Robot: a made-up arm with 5 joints.
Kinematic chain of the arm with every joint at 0, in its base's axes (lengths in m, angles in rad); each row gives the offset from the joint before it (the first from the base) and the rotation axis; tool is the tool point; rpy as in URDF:
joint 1: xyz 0.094 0 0.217 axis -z
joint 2: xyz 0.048 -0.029 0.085 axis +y
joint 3: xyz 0.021 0 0.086 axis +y
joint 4: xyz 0.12 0 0.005 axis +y
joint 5: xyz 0.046 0.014 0 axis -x
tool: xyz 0 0 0 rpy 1.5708 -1.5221 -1.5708
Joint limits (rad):
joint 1: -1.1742..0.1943
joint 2: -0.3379..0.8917
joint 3: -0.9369..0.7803
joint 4: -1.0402..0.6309
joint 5: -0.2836..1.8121
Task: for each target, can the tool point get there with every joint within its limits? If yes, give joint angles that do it. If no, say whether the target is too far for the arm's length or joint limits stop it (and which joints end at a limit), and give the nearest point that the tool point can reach.
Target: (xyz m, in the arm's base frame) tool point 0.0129 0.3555 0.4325
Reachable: no: too far | nearest point 0.2124 0.2438 0.4189 | short by 0.229 m
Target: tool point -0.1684 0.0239 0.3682
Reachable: no: joint limits stop it (at a limit: joint 1, joint 2, joint 3, joint 4) | nearest point 0.1227 0.0296 0.5402 | short by 0.338 m
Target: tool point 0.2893 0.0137 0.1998
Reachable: yes | joints -0.1468 0.7761 0.3267 0.1735 1.1331
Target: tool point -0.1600 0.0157 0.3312
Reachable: no: joint limits stop it (at a limit: joint 1, joint 2, joint 3, joint 4) | nearest point 0.1427 0.0774 0.1856 | short by 0.342 m
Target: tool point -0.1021 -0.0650 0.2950
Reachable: no: joint limits stop it (at a limit: joint 1, joint 2, joint 3, joint 4) | nearest point 0.1427 0.0774 0.1856 | short by 0.304 m
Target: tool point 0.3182 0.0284 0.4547
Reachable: yes | joints -0.1924 0.0582 -0.4529 0.0096 0.2038
